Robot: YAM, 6 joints.
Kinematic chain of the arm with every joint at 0, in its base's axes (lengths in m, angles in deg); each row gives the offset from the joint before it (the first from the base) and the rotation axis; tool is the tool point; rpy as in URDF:
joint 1: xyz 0 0 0.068 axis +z
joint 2: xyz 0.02 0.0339 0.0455 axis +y
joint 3: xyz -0.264 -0.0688 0 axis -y
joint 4: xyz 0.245 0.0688 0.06 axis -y
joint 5: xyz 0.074 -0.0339 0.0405 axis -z
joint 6: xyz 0.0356 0 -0.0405 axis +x
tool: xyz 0 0 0 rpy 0 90 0
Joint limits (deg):
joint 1: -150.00..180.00
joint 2: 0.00..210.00
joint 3: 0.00..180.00
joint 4: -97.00..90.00
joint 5: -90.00..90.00
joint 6: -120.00..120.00
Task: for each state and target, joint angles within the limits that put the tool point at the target. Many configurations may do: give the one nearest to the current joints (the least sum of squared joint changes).
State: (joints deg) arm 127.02 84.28 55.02 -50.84 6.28 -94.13
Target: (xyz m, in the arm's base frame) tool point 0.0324 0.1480 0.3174
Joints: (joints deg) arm 81.62 51.68 58.26 -63.90 17.11 -94.13
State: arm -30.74 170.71 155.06 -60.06 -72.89 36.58
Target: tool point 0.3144 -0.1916 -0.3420
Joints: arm -34.97 210.00 134.34 -14.34 -40.69 36.58
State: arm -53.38 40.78 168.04 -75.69 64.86 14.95
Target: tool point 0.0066 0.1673 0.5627
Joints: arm -102.58 49.91 151.00 -89.72 57.41 14.95
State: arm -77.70 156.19 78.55 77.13 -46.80 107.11
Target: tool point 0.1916 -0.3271 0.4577
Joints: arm -63.64 107.92 93.79 89.51 -48.01 107.11
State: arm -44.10 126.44 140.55 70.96 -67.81 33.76
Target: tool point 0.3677 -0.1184 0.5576
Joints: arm -22.70 124.22 143.57 67.29 -66.57 33.76
